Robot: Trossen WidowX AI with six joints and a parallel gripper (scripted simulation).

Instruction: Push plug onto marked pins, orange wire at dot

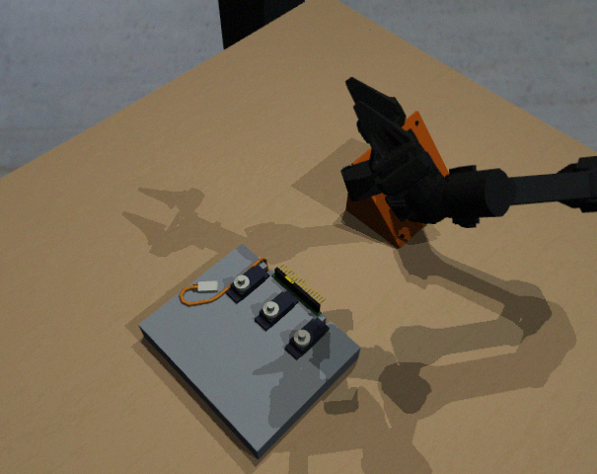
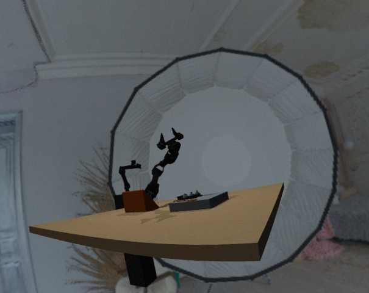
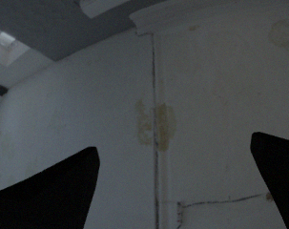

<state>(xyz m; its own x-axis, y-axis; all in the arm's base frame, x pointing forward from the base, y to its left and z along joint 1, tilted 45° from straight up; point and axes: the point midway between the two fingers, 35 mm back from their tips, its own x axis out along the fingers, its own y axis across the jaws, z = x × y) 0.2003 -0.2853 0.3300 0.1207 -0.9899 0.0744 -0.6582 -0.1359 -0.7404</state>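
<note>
The grey printed holder lies 480 mm below my gripper tip, 210 mm ahead of it and 50 mm to the right of it.
</note>
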